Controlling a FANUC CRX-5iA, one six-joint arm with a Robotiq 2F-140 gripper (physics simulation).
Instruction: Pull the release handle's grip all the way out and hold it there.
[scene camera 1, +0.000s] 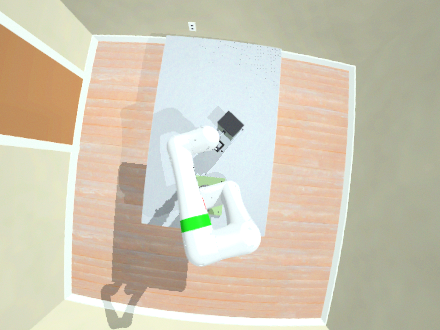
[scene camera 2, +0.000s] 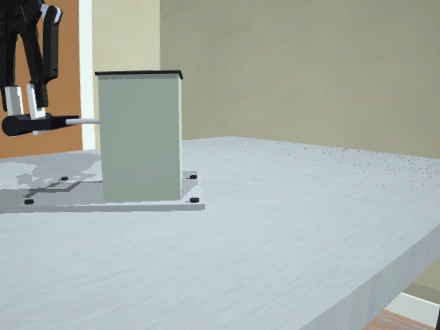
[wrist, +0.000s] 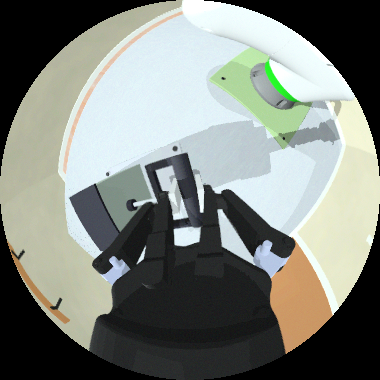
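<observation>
The release handle's housing (scene camera 1: 230, 124) (scene camera 2: 142, 137) (wrist: 122, 195) is a pale green box with a dark top, upright on a flat base plate (scene camera 2: 120, 206). The black grip (scene camera 2: 11, 126) (wrist: 187, 175) is a frame with a thick round bar, level and high above the plate. It stands out from the housing, with a stretch of light rod (scene camera 2: 84, 121) (wrist: 144, 202) showing between them. My gripper (scene camera 2: 25, 114) (wrist: 187, 183) points down and is shut on the grip's bar, one light pad on each side. In scene camera 1 the arm hides the gripper.
The housing stands right beside the grip, its top higher than the grip. Dark bolts (scene camera 2: 194, 200) stick up at the plate's corners. The arm (scene camera 1: 186, 175) rises from a green mounting plate (scene camera 1: 210, 179) (wrist: 232, 82) on the light grey table (scene camera 1: 220, 75) (scene camera 2: 250, 240).
</observation>
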